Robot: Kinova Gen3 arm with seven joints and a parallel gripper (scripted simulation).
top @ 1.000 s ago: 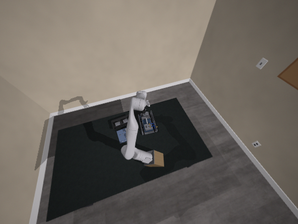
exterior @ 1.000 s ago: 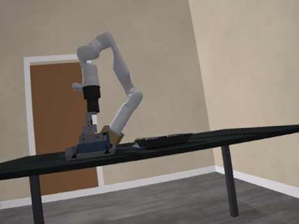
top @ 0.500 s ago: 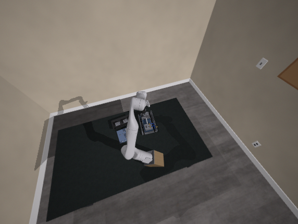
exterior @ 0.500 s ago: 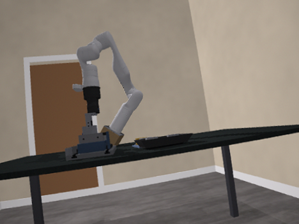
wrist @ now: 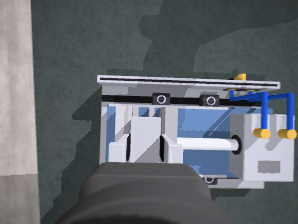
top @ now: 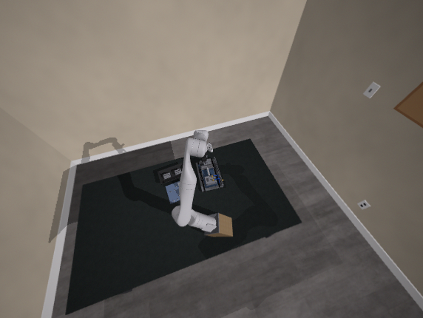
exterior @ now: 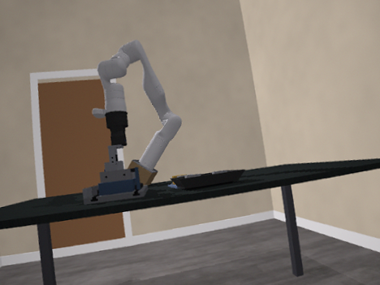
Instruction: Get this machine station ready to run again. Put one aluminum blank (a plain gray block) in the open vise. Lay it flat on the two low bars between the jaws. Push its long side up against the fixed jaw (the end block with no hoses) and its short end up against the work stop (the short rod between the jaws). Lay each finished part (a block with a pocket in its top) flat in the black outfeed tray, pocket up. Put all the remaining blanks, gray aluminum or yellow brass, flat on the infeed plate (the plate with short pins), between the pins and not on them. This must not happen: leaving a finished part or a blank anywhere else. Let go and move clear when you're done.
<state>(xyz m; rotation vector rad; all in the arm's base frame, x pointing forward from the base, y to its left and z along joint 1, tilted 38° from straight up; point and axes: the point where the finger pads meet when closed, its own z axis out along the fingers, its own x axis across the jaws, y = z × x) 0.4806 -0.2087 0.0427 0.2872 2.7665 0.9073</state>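
My hand is 9 cm above the vise, 7 cm past it and 1 cm to the right of it. From my hand the other things lie so: bluish plate 31 cm to the left, 13 cm below, 12 cm behind; then yellow brass blank 26 cm to the left, 17 cm behind, 11 cm below.
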